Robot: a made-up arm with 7 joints. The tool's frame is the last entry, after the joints. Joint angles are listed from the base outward.
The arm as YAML. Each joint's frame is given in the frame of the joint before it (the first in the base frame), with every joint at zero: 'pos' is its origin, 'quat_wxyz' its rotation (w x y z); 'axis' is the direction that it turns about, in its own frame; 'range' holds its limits. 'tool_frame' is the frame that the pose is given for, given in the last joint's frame.
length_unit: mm
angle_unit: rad
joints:
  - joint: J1
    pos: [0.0, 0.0, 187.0]
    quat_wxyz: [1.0, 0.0, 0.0, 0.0]
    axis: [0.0, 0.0, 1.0]
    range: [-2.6, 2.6]
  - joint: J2
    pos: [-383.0, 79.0, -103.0]
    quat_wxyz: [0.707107, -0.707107, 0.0, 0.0]
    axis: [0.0, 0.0, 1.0]
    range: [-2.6, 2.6]
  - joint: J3
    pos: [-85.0, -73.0, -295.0]
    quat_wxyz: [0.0, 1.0, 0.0, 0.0]
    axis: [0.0, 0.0, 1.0]
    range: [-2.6, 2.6]
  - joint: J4
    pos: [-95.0, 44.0, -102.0]
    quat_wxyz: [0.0, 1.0, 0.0, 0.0]
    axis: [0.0, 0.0, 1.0]
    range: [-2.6, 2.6]
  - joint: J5
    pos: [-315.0, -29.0, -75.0]
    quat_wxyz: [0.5, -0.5, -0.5, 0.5]
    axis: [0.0, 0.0, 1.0]
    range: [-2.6, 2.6]
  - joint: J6
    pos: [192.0, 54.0, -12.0]
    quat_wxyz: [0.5, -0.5, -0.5, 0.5]
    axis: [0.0, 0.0, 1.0]
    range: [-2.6, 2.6]
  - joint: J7
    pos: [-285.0, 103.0, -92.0]
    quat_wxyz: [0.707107, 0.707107, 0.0, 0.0]
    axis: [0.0, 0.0, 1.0]
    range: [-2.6, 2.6]
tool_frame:
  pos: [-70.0, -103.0, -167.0]
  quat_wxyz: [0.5, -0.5, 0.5, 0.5]
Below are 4 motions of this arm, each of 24 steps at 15 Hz.
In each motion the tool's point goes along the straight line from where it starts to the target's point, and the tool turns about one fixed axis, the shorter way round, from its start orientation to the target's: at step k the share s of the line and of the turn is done. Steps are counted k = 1, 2, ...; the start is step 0. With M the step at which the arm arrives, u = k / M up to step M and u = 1 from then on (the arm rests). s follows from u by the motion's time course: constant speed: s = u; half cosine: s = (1 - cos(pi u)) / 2; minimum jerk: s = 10 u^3 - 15 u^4 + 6 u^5.
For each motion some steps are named. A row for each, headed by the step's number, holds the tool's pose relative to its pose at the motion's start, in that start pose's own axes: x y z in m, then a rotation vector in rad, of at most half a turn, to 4 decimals.
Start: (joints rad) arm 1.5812 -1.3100 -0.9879 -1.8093 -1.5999 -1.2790 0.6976
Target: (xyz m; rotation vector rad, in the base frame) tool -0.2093 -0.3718 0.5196 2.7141 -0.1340 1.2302
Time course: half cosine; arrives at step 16
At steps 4, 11, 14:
4: 0.0453 0.0188 0.0195 0.1020 -0.1422 0.0509
11: 0.2405 0.1001 0.1037 0.5415 -0.7554 0.2702
14: 0.2974 0.1238 0.1282 0.6697 -0.9342 0.3341

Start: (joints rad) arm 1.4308 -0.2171 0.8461 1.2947 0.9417 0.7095 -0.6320
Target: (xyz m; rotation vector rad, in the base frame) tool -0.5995 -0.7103 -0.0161 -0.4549 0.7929 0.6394
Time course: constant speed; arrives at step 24
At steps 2, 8, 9, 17, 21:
2: 0.0166 0.0368 0.0536 0.0710 0.0180 -0.0771
8: 0.0663 0.1470 0.2143 0.2838 0.0718 -0.3086
9: 0.0746 0.1654 0.2411 0.3193 0.0808 -0.3471
17: 0.1409 0.3124 0.4553 0.6031 0.1526 -0.6557
21: 0.1740 0.3859 0.5625 0.7450 0.1886 -0.8100

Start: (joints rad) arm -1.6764 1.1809 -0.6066 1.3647 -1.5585 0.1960 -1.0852
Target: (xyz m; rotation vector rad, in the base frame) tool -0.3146 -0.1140 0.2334 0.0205 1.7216 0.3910
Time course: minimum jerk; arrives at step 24
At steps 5, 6, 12, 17, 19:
5: -0.0248 0.0120 0.0301 0.1061 0.0854 -0.0185
6: -0.0398 0.0192 0.0483 0.1702 0.1371 -0.0297
12: -0.1922 0.0930 0.2331 0.8222 0.6621 -0.1436
17: -0.3258 0.1576 0.3953 1.3940 1.1226 -0.2435
19: -0.3595 0.1739 0.4362 1.5383 1.2388 -0.2687

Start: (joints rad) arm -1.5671 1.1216 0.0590 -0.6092 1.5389 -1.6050 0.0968
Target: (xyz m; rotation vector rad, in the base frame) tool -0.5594 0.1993 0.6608 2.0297 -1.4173 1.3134
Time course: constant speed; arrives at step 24
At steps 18, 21, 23, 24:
18: 0.0347 -0.0368 0.0232 -0.7153 -0.1425 0.0674
21: 0.0405 -0.0430 0.0271 -0.8345 -0.1663 0.0786
23: 0.0443 -0.0471 0.0297 -0.9140 -0.1821 0.0861
24: 0.0462 -0.0491 0.0310 -0.9538 -0.1900 0.0899

